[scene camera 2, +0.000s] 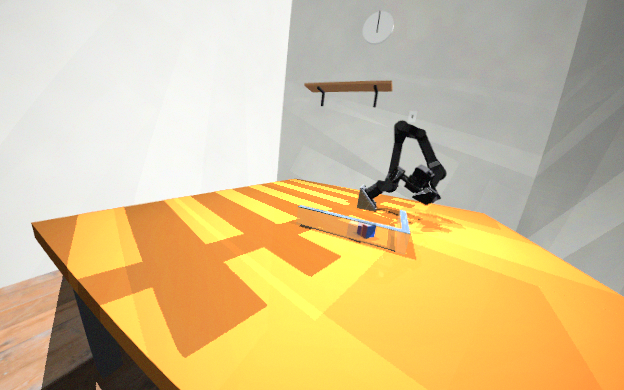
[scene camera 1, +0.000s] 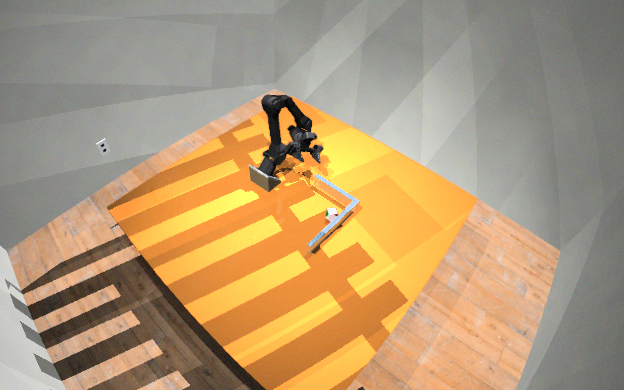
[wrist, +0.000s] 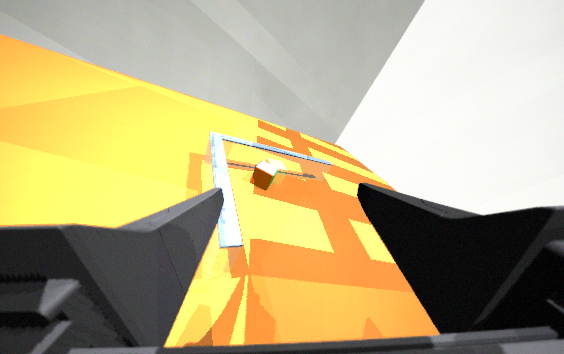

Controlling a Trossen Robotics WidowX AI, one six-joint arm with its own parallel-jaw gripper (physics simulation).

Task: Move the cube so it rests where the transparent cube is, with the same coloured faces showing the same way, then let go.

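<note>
The cube rests on the table inside the corner of a low L-shaped wall. Its top looks white; an orange and a green side show in the wrist view, a red and a blue side in scene camera 2. The transparent cube is a pale shape right beside it, partly covered by it in the wrist view; its face colours are hard to tell. My gripper is open and empty, above the table and well apart from the cube, on the arm base's side of the wall.
The see-through wall has light blue top edges; one arm stands between gripper and cube at the left in the wrist view, the other runs behind both cubes. The orange table carries striped shadows.
</note>
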